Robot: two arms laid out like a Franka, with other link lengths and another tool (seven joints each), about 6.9 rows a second.
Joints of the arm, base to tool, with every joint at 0 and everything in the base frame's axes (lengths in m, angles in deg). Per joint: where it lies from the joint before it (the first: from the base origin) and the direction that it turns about. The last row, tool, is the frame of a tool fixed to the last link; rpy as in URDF.
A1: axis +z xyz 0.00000 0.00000 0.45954
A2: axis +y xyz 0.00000 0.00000 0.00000
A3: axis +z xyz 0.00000 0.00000 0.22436
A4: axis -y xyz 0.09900 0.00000 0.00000
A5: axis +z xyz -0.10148 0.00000 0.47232
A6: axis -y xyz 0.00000 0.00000 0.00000
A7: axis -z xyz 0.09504 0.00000 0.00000
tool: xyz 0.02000 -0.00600 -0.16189 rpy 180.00 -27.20 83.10
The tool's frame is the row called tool.
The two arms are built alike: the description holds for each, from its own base.
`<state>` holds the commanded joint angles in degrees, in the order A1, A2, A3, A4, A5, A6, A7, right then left.
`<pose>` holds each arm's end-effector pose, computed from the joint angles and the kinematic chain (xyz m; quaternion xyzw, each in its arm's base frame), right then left.
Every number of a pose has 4 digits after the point. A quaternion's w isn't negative.
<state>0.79 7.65 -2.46 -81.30 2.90 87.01 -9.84 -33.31 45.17 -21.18 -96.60 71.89 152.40 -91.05</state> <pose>0.7085 -0.0135 0.6133 -0.6774 -0.6888 -0.1691 0.1950 0.4269 -0.6221 0.1433 0.7457 0.5687 0.3353 0.0901</pose>
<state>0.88 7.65 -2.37 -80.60 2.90 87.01 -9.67 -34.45 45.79 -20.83 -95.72 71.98 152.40 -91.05</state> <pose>0.7091 -0.0114 0.6204 -0.6764 -0.6901 -0.1731 0.1908 0.4209 -0.6293 0.1423 0.7486 0.5638 0.3359 0.0939</pose>
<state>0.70 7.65 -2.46 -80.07 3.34 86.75 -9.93 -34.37 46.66 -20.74 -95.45 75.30 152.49 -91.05</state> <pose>0.7088 -0.0132 0.6253 -0.6751 -0.6900 -0.1773 0.1916 0.4190 -0.6271 0.1339 0.7562 0.5440 0.3496 0.1003</pose>
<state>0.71 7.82 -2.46 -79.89 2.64 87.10 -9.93 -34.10 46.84 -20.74 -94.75 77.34 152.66 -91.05</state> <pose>0.7104 -0.0152 0.6256 -0.6759 -0.6915 -0.1751 0.1853 0.4246 -0.6282 0.1381 0.7570 0.5350 0.3586 0.1107</pose>
